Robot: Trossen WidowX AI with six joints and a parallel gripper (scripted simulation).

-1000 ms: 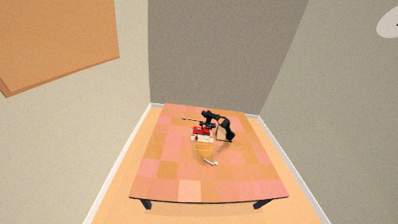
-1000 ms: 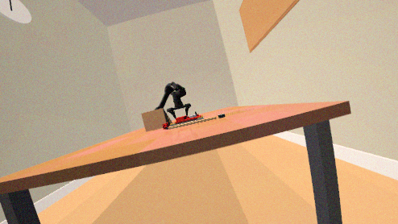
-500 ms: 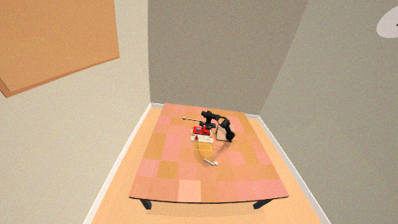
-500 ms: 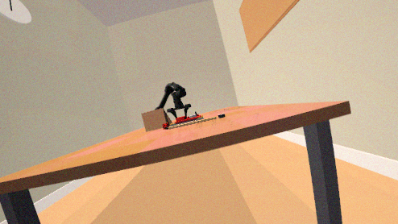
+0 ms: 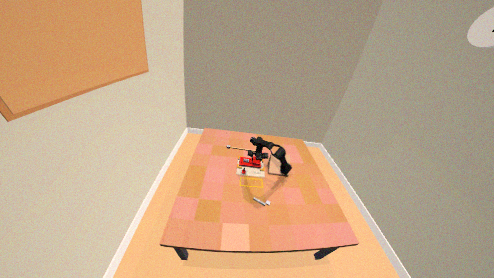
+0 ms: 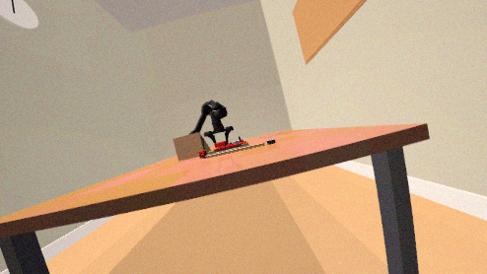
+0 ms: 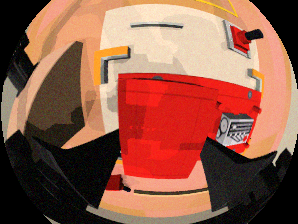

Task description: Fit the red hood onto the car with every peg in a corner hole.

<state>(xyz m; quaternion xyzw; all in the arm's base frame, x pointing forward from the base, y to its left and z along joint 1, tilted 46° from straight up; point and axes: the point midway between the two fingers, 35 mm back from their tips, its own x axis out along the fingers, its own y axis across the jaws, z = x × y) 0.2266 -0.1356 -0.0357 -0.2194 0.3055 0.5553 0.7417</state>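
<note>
The engine is 90 mm ahead of my gripper tip, 20 mm below it and 10 mm to the right of it. From my gripper tip the other things lie so: pale jig (60 mm ahead, 30 mm below, 20 mm to the left); red hood (10 mm above); grey bolt-like part (400 mm to the left, 50 mm ahead, 30 mm below).
</note>
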